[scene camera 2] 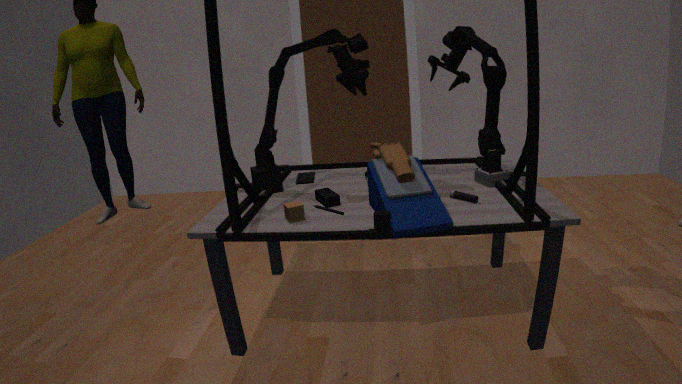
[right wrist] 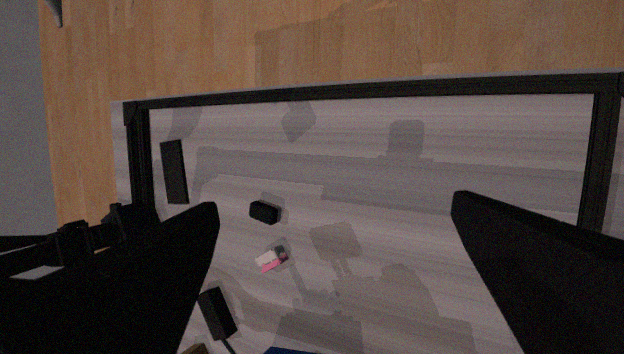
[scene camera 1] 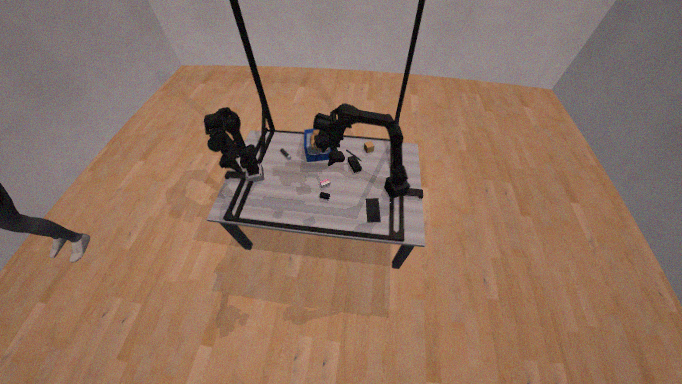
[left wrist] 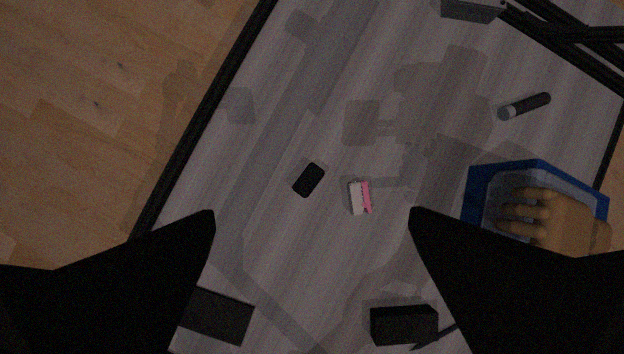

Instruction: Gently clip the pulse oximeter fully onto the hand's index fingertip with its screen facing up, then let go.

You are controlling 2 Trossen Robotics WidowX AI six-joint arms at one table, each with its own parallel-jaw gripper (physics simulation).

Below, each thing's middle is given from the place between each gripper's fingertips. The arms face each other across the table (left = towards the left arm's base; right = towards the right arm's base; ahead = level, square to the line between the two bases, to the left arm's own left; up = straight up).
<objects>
Now: right hand 22 cm past the pulse oximeter (left wrist: pixel 358 192), 28 cm to the right of it and 34 cm above it. The rest, counted from my right hand: blue block (scene camera 2: pixel 415 215): 54 cm behind, 18 cm to the left, 32 cm below.
Right now the pulse oximeter is 9 cm behind my left hand, 4 cm to the right of it and 32 cm below it. The rest, counted from my left hand: blue block 41 cm behind, 15 cm to the right, 30 cm below.
</objects>
